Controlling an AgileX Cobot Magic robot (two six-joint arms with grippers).
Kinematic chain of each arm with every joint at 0, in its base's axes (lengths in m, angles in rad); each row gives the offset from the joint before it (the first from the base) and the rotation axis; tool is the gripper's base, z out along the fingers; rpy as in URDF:
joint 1: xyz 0 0 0.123 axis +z
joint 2: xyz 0 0 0 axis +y
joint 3: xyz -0.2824 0 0.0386 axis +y
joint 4: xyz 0.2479 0 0.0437 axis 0.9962 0 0.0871
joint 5: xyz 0 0 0 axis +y
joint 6: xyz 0.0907 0 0.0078 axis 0.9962 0 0.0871
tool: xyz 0 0 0 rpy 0 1.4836 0
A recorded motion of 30 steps. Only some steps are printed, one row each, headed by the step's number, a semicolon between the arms.
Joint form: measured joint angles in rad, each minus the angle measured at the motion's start. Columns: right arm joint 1, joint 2, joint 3, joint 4, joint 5, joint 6; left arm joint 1, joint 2, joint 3, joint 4, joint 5, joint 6.
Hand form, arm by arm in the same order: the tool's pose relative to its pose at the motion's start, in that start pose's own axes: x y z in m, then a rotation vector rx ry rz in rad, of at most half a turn. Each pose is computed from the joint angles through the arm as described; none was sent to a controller.
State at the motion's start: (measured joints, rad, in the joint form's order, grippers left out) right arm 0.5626 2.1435 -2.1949 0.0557 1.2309 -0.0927; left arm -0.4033 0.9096 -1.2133 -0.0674 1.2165 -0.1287
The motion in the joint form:
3: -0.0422 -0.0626 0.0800 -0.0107 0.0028 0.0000; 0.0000 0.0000 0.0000 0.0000 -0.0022 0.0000
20: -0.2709 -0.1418 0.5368 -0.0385 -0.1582 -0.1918; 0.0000 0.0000 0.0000 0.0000 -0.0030 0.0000
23: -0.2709 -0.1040 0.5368 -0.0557 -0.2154 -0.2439; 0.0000 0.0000 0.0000 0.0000 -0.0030 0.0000
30: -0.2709 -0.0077 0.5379 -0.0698 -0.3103 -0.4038; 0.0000 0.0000 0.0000 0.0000 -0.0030 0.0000
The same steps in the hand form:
3: 0.0118 -0.0187 -0.0132 0.0276 0.0207 0.0349; -0.0002 0.0000 0.0000 0.0003 -0.0022 0.0000
20: 0.1040 -0.1113 0.0371 0.0909 0.2461 0.0610; -0.0003 0.0000 0.0000 0.0004 -0.0030 0.0000
23: 0.1039 -0.1159 0.0538 0.1039 0.2355 -0.0022; -0.0003 0.0000 0.0000 0.0004 -0.0030 0.0000
30: 0.1102 -0.1228 0.0961 0.0931 0.2505 -0.1705; -0.0003 0.0000 0.0000 0.0004 -0.0030 0.0000

